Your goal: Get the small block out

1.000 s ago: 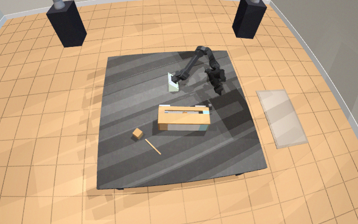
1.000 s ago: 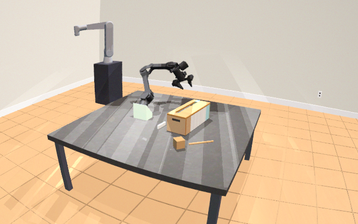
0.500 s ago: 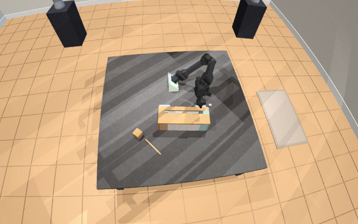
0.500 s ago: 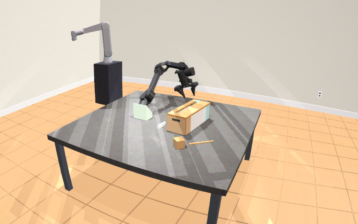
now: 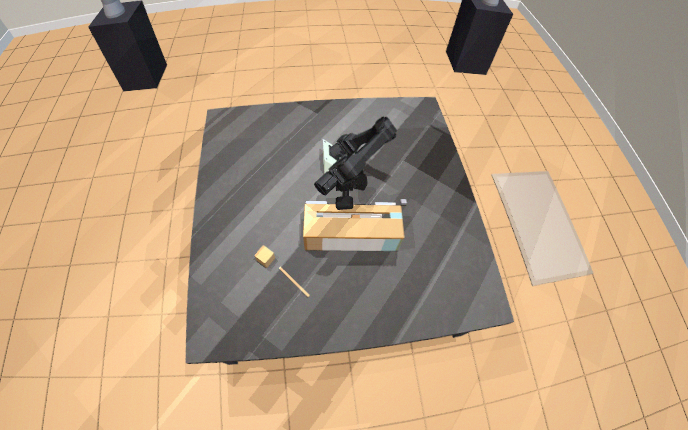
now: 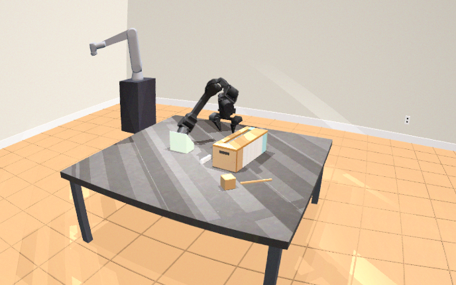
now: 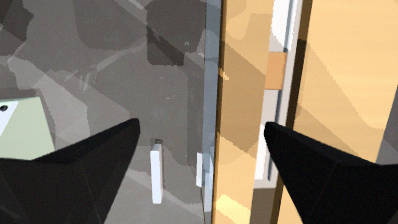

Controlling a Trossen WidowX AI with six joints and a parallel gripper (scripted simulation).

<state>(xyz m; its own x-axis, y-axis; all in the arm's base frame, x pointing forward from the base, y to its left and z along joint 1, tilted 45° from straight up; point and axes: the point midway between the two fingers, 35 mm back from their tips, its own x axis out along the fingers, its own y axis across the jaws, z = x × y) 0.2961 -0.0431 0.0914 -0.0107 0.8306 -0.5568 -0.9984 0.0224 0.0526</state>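
The small orange block is 6 cm below my gripper tip, 6 cm ahead of it and 3 cm to the left of it. Also, from my gripper tip: thin wooden stick (29 cm ahead, 22 cm to the right, 15 cm below); then tan box (9 cm below, 5 cm ahead, 2 cm to the left).
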